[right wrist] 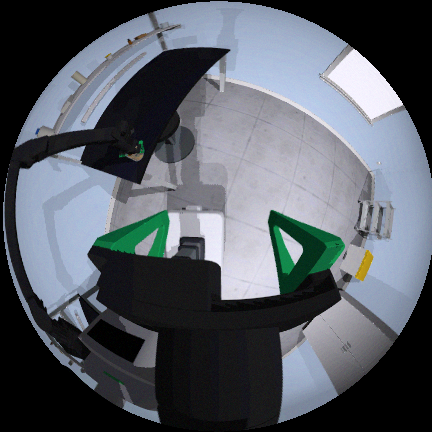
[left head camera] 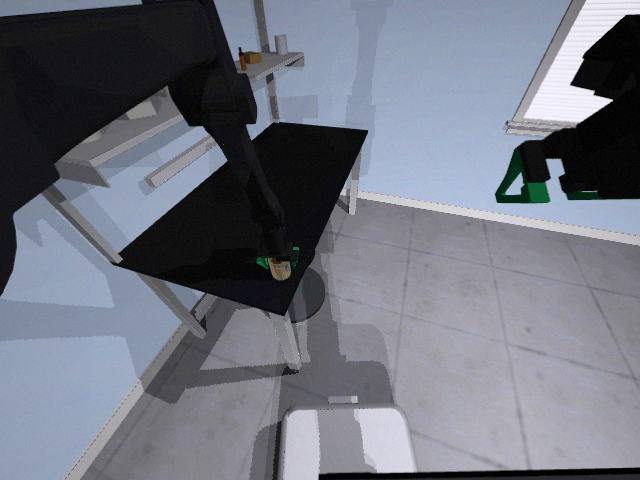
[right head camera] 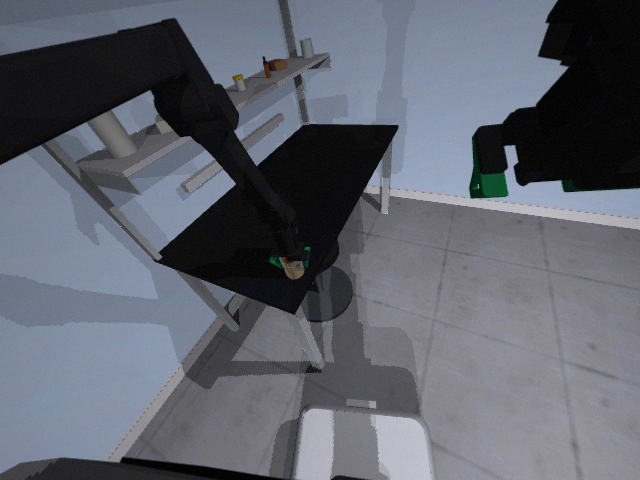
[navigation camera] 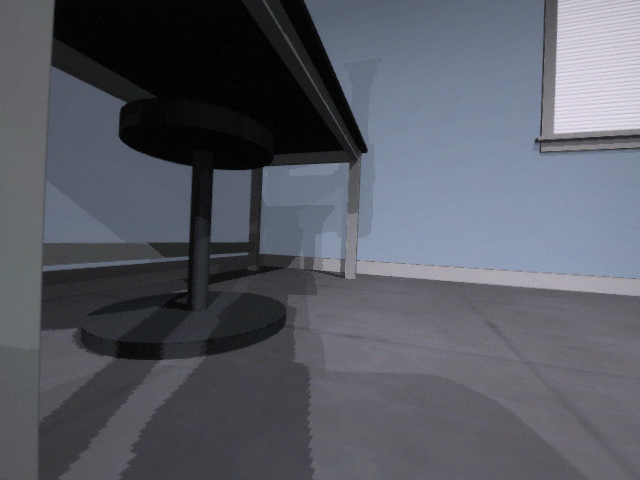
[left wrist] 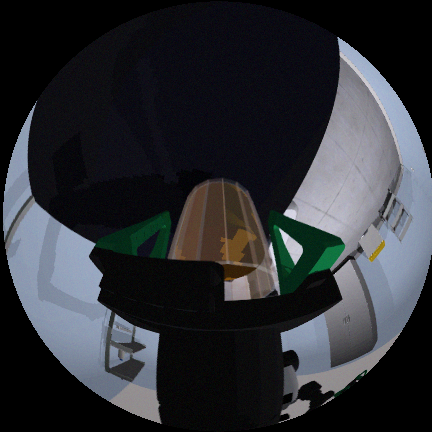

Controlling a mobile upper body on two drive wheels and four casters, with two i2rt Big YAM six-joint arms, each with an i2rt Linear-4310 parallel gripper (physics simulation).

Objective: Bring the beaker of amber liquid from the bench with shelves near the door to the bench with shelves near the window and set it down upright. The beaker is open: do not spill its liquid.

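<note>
The beaker of amber liquid [left head camera: 280, 270] [right head camera: 294, 270] [left wrist: 215, 225] stands near the front corner of the black bench top [left head camera: 315, 155] [right head camera: 336, 160] [left wrist: 210, 90], and it looks upright. My left gripper [left head camera: 279, 256] [right head camera: 291, 256] [left wrist: 219, 215] is open around the beaker, with a green finger on each side and a gap showing beside the glass in the left wrist view. The beaker's lower part is partly hidden by the gripper in that view. My right gripper [left head camera: 558, 196] [right head camera: 537, 189] [right wrist: 218, 215] is open and empty, high above the floor at the right.
Shelves [left head camera: 279, 63] [right head camera: 305, 65] with bottles, a box and jars rise behind the bench. A round dark stool [navigation camera: 200, 227] stands under its front edge. A window [left head camera: 560, 77] [right wrist: 365, 82] is at the right. A step stool [right wrist: 376, 220] and a grey cabinet [right wrist: 350, 345] stand farther right.
</note>
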